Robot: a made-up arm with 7 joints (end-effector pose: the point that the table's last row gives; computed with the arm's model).
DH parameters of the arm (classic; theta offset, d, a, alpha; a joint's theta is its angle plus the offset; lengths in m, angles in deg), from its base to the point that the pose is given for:
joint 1: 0 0.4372 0 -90
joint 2: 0 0 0 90
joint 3: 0 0.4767 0.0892 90
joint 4: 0 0 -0.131 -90
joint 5: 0 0.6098 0 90
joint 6: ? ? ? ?
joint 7: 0 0 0 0
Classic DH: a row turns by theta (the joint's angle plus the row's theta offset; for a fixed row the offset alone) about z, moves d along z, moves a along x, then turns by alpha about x.
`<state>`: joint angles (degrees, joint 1 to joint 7).
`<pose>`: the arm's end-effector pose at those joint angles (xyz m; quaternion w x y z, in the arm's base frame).
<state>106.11 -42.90 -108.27 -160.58 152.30 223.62 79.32</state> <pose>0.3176 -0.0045 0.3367 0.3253 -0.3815 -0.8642 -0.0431</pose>
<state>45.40 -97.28 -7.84 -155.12 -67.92 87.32 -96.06</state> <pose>0.0868 -0.0163 0.9477 0.5170 0.4410 0.7334 -0.0192</pose>
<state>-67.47 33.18 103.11 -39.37 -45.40 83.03 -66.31</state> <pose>0.6038 -0.3194 1.4112 0.1592 0.7915 0.5074 0.3011</pose>
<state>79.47 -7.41 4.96 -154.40 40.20 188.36 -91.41</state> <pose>0.1144 0.5164 0.5358 0.0478 -0.3659 -0.8662 -0.3369</pose>
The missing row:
joint 6: 0 0 0.101 90
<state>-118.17 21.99 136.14 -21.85 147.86 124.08 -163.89</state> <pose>0.0568 -0.3365 1.5698 0.0010 -0.3745 0.0135 0.9271</pose>
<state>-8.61 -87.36 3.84 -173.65 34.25 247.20 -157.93</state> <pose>0.0324 -0.0062 0.7455 0.9374 0.2882 0.0880 0.1747</pose>
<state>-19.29 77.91 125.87 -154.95 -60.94 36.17 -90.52</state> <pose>0.0103 0.4316 0.6226 0.2396 -0.3572 0.8278 -0.3602</pose>
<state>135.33 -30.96 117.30 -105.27 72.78 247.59 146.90</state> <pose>-0.0725 -0.7329 0.7165 0.1923 0.5273 0.0429 -0.8265</pose>
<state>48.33 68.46 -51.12 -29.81 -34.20 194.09 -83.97</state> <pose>0.8028 0.7242 0.6830 0.6502 -0.1463 0.6671 0.3329</pose>
